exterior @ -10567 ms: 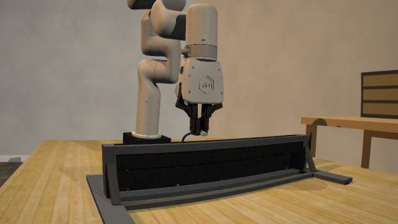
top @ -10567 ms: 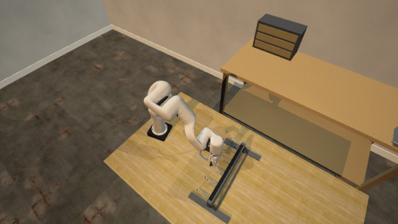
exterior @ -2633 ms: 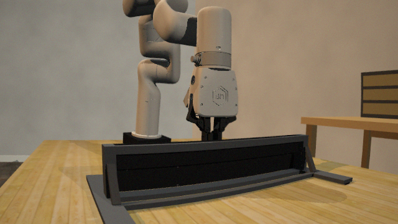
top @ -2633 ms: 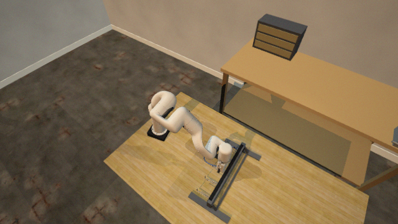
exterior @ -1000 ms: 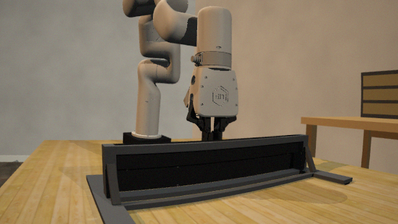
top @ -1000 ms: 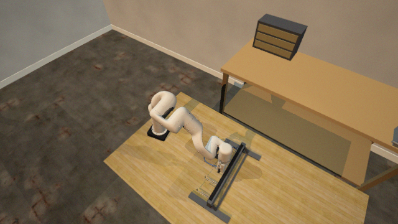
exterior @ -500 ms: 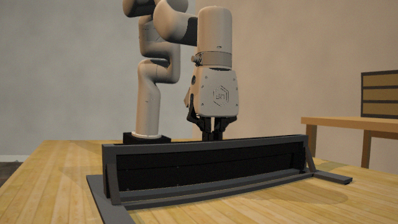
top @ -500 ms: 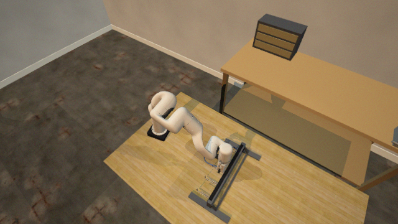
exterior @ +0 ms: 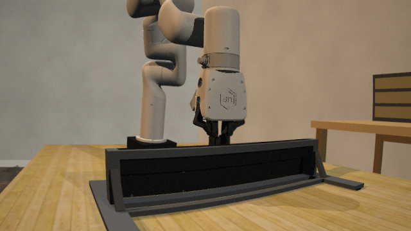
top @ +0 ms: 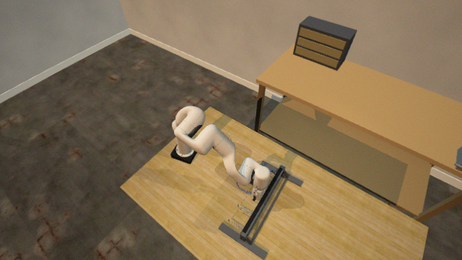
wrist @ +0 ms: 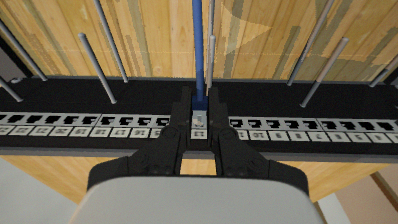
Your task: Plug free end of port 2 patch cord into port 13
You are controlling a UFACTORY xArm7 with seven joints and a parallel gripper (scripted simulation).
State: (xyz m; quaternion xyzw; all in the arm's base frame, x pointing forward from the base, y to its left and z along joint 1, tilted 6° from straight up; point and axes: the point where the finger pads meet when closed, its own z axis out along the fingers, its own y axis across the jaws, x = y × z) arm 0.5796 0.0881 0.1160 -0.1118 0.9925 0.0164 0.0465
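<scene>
Right now my hand is 20 mm short of the cord plug and 10 mm above it.
</scene>
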